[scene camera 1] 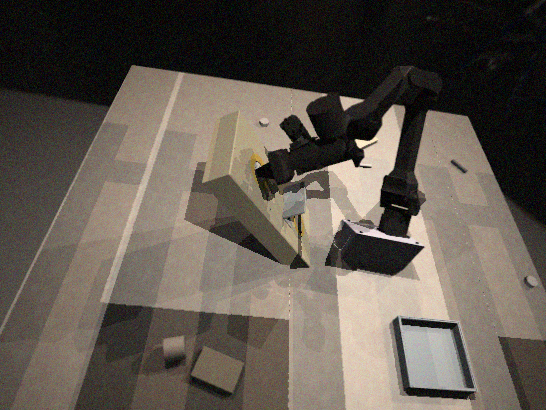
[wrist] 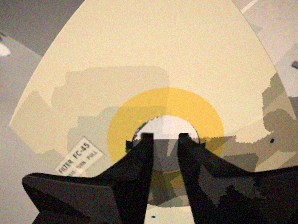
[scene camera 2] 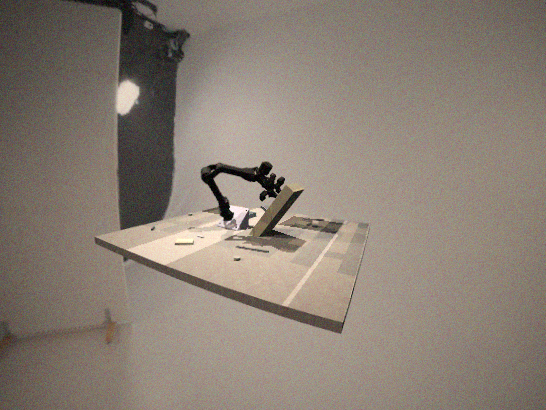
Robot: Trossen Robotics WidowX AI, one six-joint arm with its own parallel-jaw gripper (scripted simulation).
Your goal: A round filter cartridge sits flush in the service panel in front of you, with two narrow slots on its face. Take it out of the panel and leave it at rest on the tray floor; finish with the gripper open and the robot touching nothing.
Labels:
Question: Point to a cream service panel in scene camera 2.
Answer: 289, 194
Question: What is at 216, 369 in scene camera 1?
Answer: A flat block.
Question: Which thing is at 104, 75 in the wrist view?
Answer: A cream service panel.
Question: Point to a pale round filter cartridge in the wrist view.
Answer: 165, 129

